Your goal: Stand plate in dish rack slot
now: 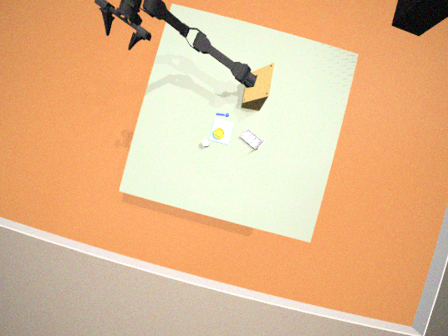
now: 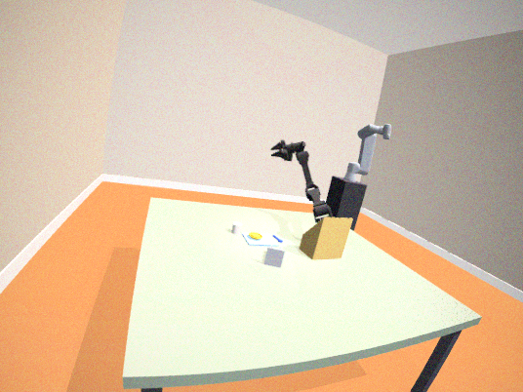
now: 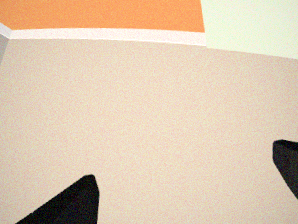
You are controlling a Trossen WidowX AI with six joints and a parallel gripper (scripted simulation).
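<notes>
The yellow plate lies 15 cm ahead of my gripper tip, 46 cm to the left of it and 38 cm below it. Round my gripper tip: dish rack 12 cm ahead, 67 cm to the left, 37 cm below.
</notes>
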